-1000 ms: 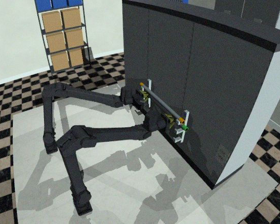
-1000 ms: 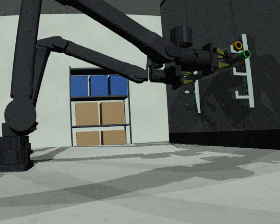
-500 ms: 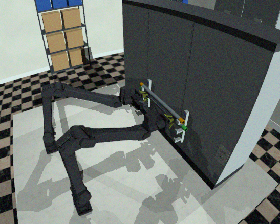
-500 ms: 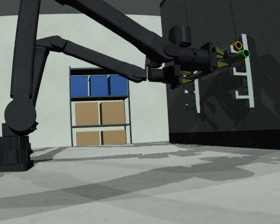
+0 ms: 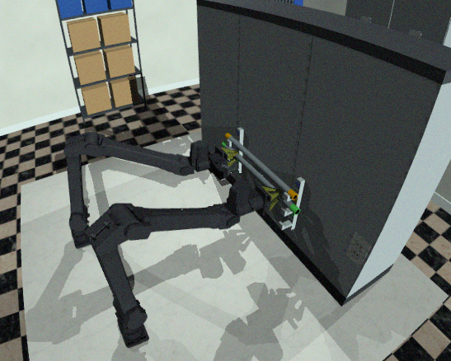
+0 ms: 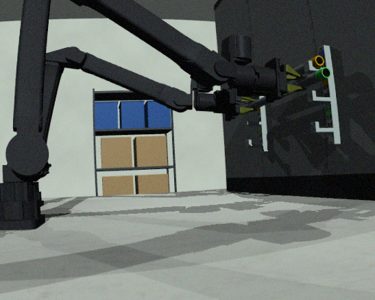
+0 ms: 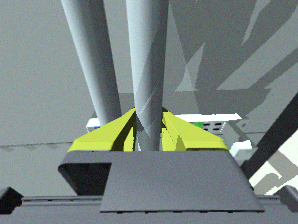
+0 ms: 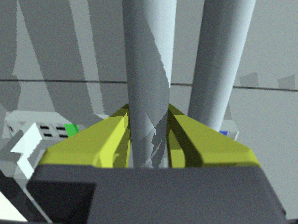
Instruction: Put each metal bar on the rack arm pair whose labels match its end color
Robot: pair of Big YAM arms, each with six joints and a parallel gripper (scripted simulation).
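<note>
Now: right hand 15 cm to the right of the green-ended bar and 2 cm short of it. The rest, counted from my right hand: grey cabinet wall (23 cm ahead, 16 cm to the left, 15 cm above); orange-ended bar (16 cm to the left, 4 cm above, 3 cm ahead); wall outlet (36 cm to the right).
Now: the orange-ended bar 10 mm behind my left hand, 140 mm to the right of it and 40 mm above it. From my left hand the other things lie so: green-ended bar: 20 mm behind, 150 mm to the right; then grey cabinet wall: 190 mm ahead, 130 mm to the right, 160 mm above; then wall outlet: 40 mm behind, 660 mm to the right, 10 mm above.
</note>
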